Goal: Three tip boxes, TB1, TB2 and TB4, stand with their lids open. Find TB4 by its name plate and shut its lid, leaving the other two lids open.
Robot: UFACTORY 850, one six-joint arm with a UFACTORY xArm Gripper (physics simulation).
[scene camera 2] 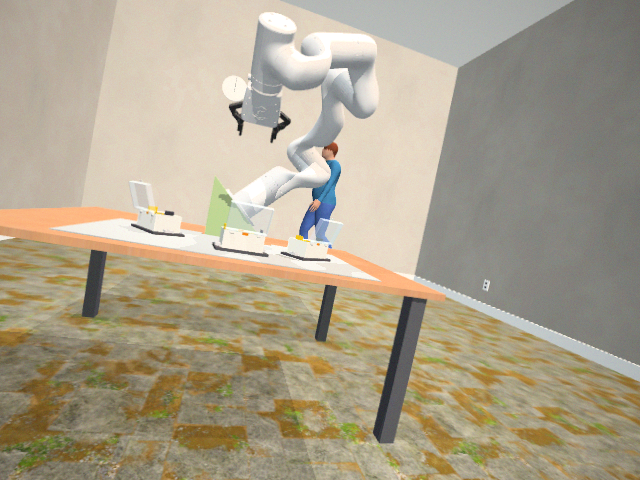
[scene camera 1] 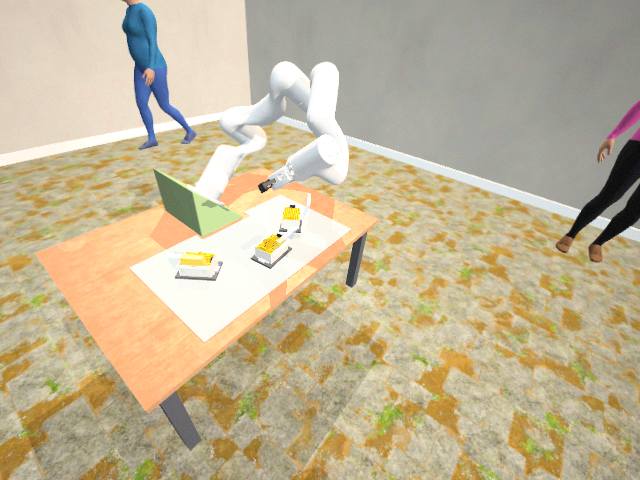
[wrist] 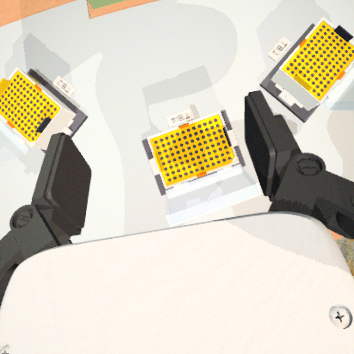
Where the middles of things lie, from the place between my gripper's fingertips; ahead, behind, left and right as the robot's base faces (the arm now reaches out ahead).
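You'll find the yellow rack (wrist: 203,145) 280 mm below my hand, and it's also 10 mm behind my hand and 20 mm to the left of it.
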